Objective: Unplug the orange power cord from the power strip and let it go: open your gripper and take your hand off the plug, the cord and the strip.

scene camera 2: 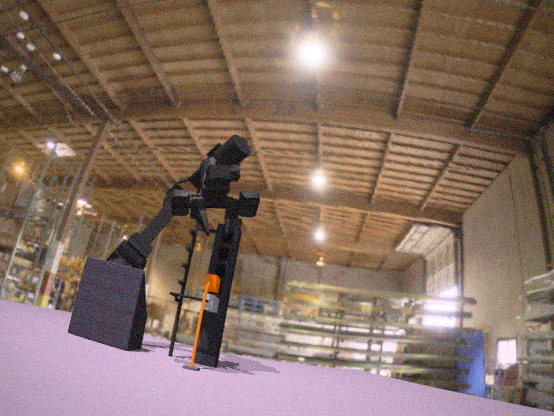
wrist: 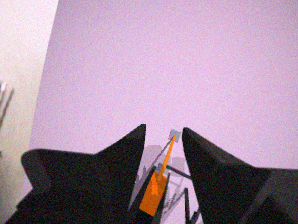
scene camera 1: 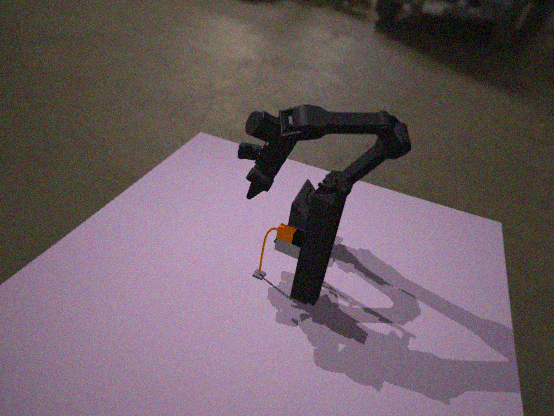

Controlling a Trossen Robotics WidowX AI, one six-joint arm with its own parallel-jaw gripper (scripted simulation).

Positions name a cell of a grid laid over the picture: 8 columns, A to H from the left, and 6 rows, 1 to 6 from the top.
Scene:
gripper: scene camera 2 D4; wrist E4; scene camera 1 D3

